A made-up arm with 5 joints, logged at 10 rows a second.
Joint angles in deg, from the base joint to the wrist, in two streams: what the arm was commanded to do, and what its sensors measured. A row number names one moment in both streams.
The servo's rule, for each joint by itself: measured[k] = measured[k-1] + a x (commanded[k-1-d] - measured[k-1]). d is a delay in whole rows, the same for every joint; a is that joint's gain. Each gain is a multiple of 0.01, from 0.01 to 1. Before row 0 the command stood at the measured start. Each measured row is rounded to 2 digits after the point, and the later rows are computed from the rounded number. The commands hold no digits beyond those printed.
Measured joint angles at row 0: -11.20 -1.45 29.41 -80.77 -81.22
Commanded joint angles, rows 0 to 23: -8.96 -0.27 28.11 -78.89 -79.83; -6.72 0.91 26.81 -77.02 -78.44; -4.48 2.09 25.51 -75.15 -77.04; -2.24 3.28 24.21 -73.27 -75.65; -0.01 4.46 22.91 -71.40 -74.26; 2.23 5.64 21.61 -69.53 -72.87; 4.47 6.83 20.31 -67.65 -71.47; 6.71 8.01 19.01 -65.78 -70.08; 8.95 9.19 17.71 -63.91 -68.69; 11.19 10.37 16.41 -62.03 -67.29; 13.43 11.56 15.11 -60.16 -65.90; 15.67 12.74 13.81 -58.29 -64.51; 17.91 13.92 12.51 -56.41 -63.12; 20.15 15.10 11.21 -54.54 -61.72; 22.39 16.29 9.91 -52.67 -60.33; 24.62 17.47 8.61 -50.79 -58.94; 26.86 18.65 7.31 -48.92 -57.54; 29.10 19.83 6.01 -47.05 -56.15; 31.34 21.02 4.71 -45.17 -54.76; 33.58 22.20 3.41 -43.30 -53.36; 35.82 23.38 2.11 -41.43 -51.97; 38.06 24.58 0.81 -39.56 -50.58; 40.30 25.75 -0.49 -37.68 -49.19; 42.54 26.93 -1.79 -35.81 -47.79
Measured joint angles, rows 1 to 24: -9.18 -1.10 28.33 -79.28 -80.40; -6.97 -0.50 27.07 -77.49 -79.24; -4.73 0.28 25.78 -75.64 -77.94; -2.49 1.18 24.48 -73.77 -76.59; -0.26 2.16 23.18 -71.90 -75.22; 1.98 3.20 21.88 -70.03 -73.83; 4.22 4.29 20.58 -68.15 -72.44; 6.46 5.41 19.28 -66.28 -71.05; 8.70 6.54 17.98 -64.41 -69.66; 10.94 7.69 16.68 -62.53 -68.26; 13.18 8.85 15.38 -60.66 -66.87; 15.42 10.02 14.08 -58.79 -65.48; 17.66 11.19 12.78 -56.91 -64.09; 19.90 12.36 11.48 -55.04 -62.69; 22.14 13.54 10.18 -53.17 -61.30; 24.37 14.72 8.88 -51.29 -59.91; 26.61 15.90 7.58 -49.42 -58.51; 28.85 17.08 6.28 -47.55 -57.12; 31.09 18.26 4.98 -45.67 -55.73; 33.33 19.44 3.68 -43.80 -54.33; 35.57 20.62 2.38 -41.93 -52.94; 37.81 21.81 1.08 -40.06 -51.55; 40.05 22.99 -0.22 -38.18 -50.16; 42.29 24.17 -1.52 -36.31 -48.76
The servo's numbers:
d 0
a 0.90 0.30 0.83 0.79 0.59

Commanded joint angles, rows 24 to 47: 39.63 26.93 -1.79 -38.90 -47.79; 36.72 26.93 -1.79 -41.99 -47.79; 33.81 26.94 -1.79 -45.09 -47.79; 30.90 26.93 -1.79 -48.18 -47.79; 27.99 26.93 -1.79 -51.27 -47.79; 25.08 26.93 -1.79 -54.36 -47.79; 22.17 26.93 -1.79 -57.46 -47.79; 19.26 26.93 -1.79 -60.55 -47.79; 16.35 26.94 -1.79 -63.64 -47.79; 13.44 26.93 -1.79 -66.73 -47.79; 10.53 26.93 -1.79 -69.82 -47.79; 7.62 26.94 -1.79 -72.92 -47.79; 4.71 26.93 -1.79 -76.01 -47.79; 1.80 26.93 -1.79 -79.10 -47.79; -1.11 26.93 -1.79 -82.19 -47.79; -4.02 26.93 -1.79 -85.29 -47.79; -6.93 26.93 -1.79 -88.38 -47.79; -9.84 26.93 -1.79 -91.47 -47.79; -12.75 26.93 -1.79 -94.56 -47.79; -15.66 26.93 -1.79 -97.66 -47.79; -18.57 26.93 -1.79 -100.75 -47.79; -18.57 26.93 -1.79 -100.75 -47.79; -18.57 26.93 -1.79 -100.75 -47.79; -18.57 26.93 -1.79 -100.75 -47.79
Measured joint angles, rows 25 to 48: 39.90 25.00 -1.74 -38.36 -48.19; 37.04 25.58 -1.78 -41.23 -47.95; 34.13 25.99 -1.79 -44.28 -47.86; 31.22 26.27 -1.79 -47.36 -47.82; 28.31 26.47 -1.79 -50.45 -47.80; 25.40 26.61 -1.79 -53.54 -47.79; 22.49 26.71 -1.79 -56.64 -47.79; 19.58 26.78 -1.79 -59.73 -47.79; 16.67 26.83 -1.79 -62.82 -47.79; 13.76 26.86 -1.79 -65.91 -47.79; 10.85 26.88 -1.79 -69.00 -47.79; 7.94 26.90 -1.79 -72.10 -47.79; 5.03 26.91 -1.79 -75.19 -47.79; 2.12 26.92 -1.79 -78.28 -47.79; -0.79 26.92 -1.79 -81.37 -47.79; -3.70 26.92 -1.79 -84.47 -47.79; -6.61 26.92 -1.79 -87.56 -47.79; -9.52 26.92 -1.79 -90.65 -47.79; -12.43 26.92 -1.79 -93.74 -47.79; -15.34 26.92 -1.79 -96.84 -47.79; -18.25 26.92 -1.79 -99.93 -47.79; -18.54 26.92 -1.79 -100.58 -47.79; -18.57 26.92 -1.79 -100.71 -47.79; -18.57 26.92 -1.79 -100.74 -47.79
